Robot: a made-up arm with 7 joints. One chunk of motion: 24 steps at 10 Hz.
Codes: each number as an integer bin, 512 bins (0 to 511) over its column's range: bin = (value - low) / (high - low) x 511, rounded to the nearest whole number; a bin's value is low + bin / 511 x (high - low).
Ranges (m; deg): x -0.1..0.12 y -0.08..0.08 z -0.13..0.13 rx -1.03..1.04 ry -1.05..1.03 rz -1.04..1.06
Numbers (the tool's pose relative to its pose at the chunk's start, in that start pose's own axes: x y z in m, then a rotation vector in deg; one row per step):
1: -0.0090 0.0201 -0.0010 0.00 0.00 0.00
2: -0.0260 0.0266 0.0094 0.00 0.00 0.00
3: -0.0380 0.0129 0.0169 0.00 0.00 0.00
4: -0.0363 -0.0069 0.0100 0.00 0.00 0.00
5: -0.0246 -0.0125 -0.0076 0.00 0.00 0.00
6: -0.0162 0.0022 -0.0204 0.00 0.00 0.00
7: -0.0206 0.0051 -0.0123 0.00 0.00 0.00
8: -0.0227 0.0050 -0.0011 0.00 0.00 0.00
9: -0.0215 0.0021 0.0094 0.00 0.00 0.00
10: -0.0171 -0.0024 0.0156 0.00 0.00 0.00
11: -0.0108 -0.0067 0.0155 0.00 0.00 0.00
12: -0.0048 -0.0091 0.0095 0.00 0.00 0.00
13: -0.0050 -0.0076 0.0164 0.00 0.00 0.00
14: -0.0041 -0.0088 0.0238 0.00 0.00 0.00
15: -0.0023 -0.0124 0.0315 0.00 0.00 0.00
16: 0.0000 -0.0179 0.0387 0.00 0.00 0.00
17: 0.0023 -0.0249 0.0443 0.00 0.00 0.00
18: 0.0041 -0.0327 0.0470 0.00 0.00 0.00
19: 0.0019 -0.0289 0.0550 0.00 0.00 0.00
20: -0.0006 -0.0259 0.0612 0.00 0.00 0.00
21: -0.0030 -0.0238 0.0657 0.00 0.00 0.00
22: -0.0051 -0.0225 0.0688 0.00 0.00 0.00
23: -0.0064 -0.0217 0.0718 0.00 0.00 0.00
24: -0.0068 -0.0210 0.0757 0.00 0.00 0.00
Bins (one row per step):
1: 211 320 254 254 258 253
2: 172 340 274 254 258 253
3: 144 297 289 254 258 253
4: 148 233 275 254 258 253
5: 175 216 241 254 258 253
6: 195 263 215 254 258 253
7: 184 272 231 254 258 253
8: 180 271 253 254 258 253
9: 182 262 274 254 258 253
10: 193 248 286 254 258 253
11: 207 234 286 254 258 253
12: 221 226 274 254 258 253
13: 221 231 288 254 258 253
14: 223 227 302 254 258 253
15: 227 216 317 254 258 253
16: 232 198 332 254 258 253
17: 238 176 343 254 258 253
18: 242 151 348 254 258 253
19: 237 163 364 254 258 253
20: 231 173 376 254 258 253
21: 225 179 385 254 258 253
22: 220 184 391 254 258 253
23: 217 186 397 254 258 253
24: 216 188 404 254 258 253

